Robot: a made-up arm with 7 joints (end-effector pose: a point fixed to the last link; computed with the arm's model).
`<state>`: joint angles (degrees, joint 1 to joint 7).
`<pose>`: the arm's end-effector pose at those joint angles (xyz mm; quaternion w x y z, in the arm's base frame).
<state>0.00 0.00 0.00 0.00 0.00 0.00 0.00</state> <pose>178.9 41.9 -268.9 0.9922 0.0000 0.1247 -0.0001</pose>
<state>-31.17 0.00 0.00 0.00 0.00 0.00 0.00</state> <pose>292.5 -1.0 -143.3 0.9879 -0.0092 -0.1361 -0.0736</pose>
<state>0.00 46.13 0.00 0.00 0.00 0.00 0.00</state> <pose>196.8 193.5 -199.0 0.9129 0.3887 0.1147 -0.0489</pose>
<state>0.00 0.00 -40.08 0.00 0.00 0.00 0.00</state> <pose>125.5 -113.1 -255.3 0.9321 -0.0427 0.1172 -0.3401</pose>
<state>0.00 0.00 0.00 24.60 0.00 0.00 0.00</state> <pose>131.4 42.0 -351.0 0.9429 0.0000 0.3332 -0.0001</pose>
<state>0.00 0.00 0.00 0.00 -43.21 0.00 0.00</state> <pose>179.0 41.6 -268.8 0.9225 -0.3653 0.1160 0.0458</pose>
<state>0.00 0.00 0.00 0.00 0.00 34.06 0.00</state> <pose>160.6 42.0 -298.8 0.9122 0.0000 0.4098 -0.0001</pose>
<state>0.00 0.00 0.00 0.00 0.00 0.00 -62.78</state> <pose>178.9 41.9 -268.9 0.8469 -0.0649 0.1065 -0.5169</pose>
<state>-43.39 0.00 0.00 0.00 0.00 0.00 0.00</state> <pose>314.9 -20.0 -80.7 0.9662 -0.0127 -0.2367 -0.1012</pose>
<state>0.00 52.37 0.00 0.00 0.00 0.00 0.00</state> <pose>201.4 208.0 -181.2 0.8904 0.4378 0.1119 -0.0551</pose>
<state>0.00 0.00 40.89 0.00 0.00 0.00 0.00</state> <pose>120.9 198.6 -254.1 0.9297 0.0436 0.1168 0.3465</pose>
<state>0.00 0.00 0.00 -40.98 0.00 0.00 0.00</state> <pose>171.5 41.9 -113.3 0.9731 0.0000 -0.2305 -0.0001</pose>
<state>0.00 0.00 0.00 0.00 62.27 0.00 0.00</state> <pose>179.0 42.4 -268.7 0.8493 0.5130 0.1067 -0.0646</pose>
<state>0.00 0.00 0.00 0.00 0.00 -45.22 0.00</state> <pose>172.4 42.0 -223.3 0.9639 0.0000 -0.2663 -0.0001</pose>
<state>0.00 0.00 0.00 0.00 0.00 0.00 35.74</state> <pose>178.9 41.9 -268.9 0.9444 0.0383 0.1187 0.3044</pose>
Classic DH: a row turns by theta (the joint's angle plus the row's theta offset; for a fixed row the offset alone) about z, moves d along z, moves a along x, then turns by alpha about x. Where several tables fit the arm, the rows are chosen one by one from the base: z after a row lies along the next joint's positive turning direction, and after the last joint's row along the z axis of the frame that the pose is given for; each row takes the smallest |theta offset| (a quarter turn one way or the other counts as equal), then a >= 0, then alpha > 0; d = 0 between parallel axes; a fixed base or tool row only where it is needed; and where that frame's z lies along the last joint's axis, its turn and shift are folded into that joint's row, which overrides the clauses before.
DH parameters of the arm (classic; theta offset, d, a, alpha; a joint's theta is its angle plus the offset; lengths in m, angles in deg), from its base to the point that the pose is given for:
base (fixed): -4.07 0 0 -74.51
joint 1: -75.12 0.0311 -0.0112 -90
joint 2: 74 -0.0002 -0.007 90
joint 3: 90 -0.2007 0.0179 -90
joint 4: 90 0.002 0.0129 90
joint 5: 0 0.1623 0.0003 -90
joint 6: -90 0 0.0599 90
joint 7: 0 -0.0002 0 0

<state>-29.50 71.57 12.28 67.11 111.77 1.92 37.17</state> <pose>171.6 411.8 -77.5 0.0870 0.9798 0.1768 0.0342</pose>
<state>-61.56 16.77 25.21 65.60 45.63 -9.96 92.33</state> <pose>376.8 111.2 -185.1 0.6330 0.3073 -0.1846 0.6862</pose>
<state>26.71 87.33 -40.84 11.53 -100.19 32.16 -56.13</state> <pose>-30.1 286.9 -215.6 0.5639 -0.4642 0.6755 -0.1011</pose>
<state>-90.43 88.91 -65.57 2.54 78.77 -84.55 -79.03</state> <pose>260.7 162.4 10.9 0.4740 -0.6770 -0.3812 0.4145</pose>
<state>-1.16 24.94 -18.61 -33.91 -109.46 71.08 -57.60</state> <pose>106.8 -14.0 -156.3 0.1193 -0.6019 0.2070 -0.7620</pose>
